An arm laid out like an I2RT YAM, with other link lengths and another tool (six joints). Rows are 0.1 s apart.
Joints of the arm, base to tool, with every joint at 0 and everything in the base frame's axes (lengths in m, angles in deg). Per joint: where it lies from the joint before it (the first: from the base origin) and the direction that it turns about. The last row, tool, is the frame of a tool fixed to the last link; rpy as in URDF.
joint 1: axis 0 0 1 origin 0.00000 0.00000 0.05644
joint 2: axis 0 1 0 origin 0.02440 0.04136 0.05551
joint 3: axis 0 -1 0 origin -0.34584 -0.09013 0.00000
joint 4: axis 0 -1 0 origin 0.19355 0.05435 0.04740
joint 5: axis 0 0 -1 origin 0.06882 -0.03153 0.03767
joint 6: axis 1 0 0 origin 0.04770 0.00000 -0.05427
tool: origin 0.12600 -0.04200 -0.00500 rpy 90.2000 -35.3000 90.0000
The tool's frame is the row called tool.
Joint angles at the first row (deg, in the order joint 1, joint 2, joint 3, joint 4, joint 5, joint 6):
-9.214, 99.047, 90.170, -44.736, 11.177, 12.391
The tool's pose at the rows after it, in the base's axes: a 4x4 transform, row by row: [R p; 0 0 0 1], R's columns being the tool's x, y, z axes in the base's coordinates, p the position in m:
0.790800, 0.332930, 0.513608, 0.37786; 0.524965, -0.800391, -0.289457, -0.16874; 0.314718, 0.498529, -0.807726, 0.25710; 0, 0, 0, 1
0.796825, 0.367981, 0.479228, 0.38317; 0.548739, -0.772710, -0.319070, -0.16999; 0.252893, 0.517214, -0.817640, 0.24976; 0, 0, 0, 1
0.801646, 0.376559, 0.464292, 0.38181; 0.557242, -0.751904, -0.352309, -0.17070; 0.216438, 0.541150, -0.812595, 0.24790; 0, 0, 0, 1
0.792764, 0.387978, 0.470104, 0.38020; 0.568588, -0.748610, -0.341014, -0.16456; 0.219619, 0.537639, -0.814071, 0.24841; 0, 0, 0, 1
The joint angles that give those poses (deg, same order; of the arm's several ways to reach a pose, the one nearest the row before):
-10.195, 102.037, 92.453, -45.702, 11.333, 12.655
-9.148, 103.972, 92.988, -46.227, 13.962, 11.165
-8.268, 104.062, 91.856, -45.530, 16.516, 10.639
-7.561, 103.364, 91.148, -45.528, 16.177, 10.633

